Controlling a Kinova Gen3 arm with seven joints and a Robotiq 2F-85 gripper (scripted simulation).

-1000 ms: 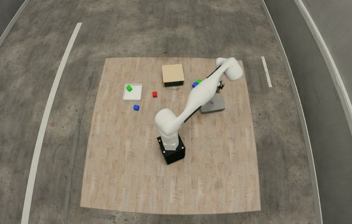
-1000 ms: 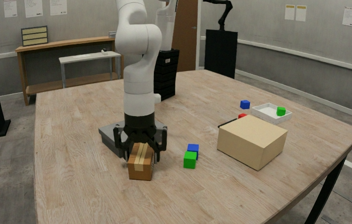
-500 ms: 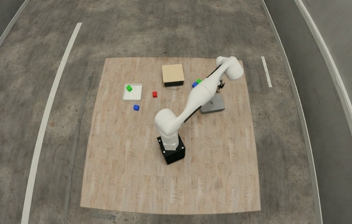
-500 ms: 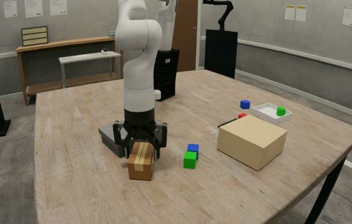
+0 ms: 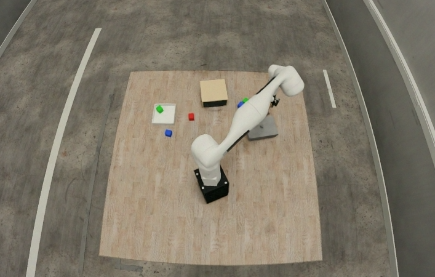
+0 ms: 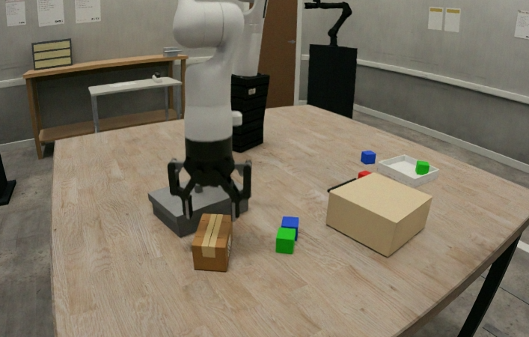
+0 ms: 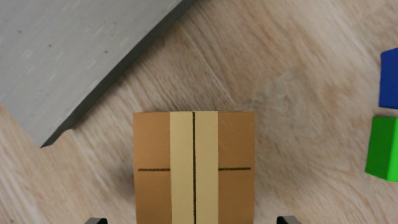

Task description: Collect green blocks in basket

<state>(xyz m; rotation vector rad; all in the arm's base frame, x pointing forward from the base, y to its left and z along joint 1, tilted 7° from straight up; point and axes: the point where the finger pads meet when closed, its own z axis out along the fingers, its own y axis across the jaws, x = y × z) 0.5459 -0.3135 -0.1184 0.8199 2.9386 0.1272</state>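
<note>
The small cardboard box is 50 mm below my hand. The rest, counted from my hand: lid: 160 mm behind, 30 mm to the left, 40 mm below; grey metal box: 160 mm behind, 30 mm to the left, 60 mm below; drawer: 60 mm ahead, 340 mm to the left, 50 mm below.
</note>
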